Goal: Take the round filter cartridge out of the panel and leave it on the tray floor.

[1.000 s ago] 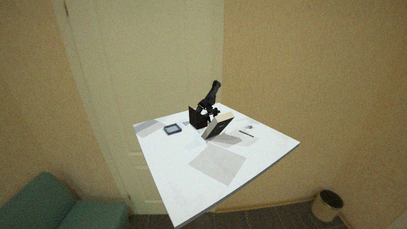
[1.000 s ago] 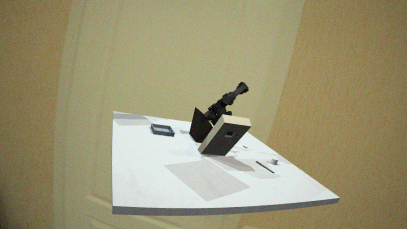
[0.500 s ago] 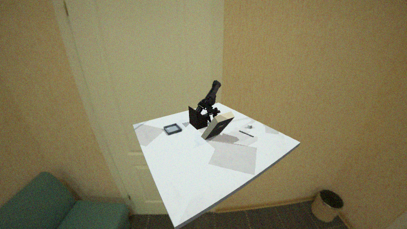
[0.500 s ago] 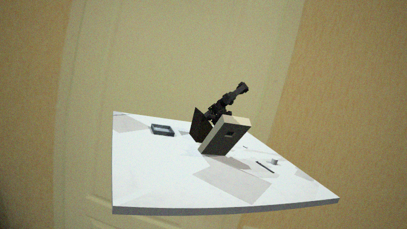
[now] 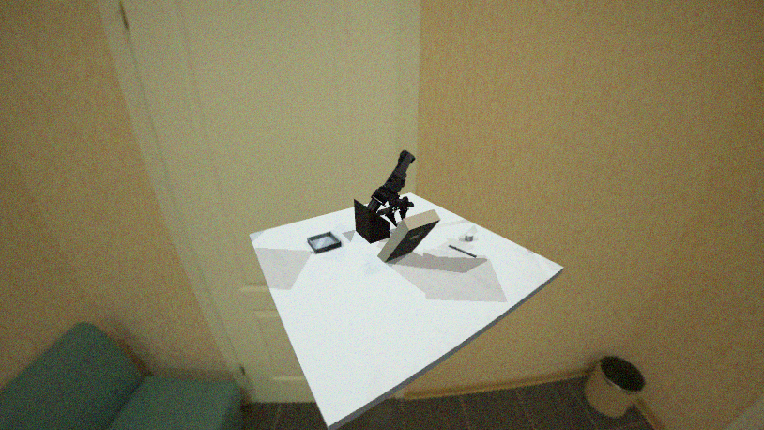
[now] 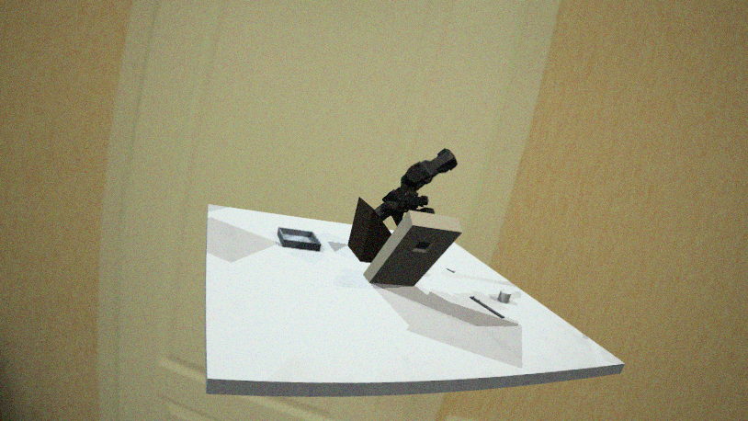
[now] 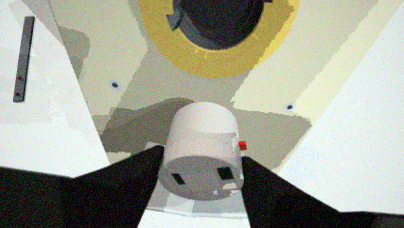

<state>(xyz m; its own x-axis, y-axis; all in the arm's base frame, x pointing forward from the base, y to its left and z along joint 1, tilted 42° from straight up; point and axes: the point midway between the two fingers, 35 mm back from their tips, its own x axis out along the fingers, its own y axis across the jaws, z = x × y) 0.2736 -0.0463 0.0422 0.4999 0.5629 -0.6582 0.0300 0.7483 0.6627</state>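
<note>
My gripper tip is now 360 mm past the dark tray, 270 mm to the left of it and 190 mm above it. The rest, counted from my gripper tip: filter cartridge (right at my gripper tip); then wedge block (40 mm ahead, 50 mm below).
</note>
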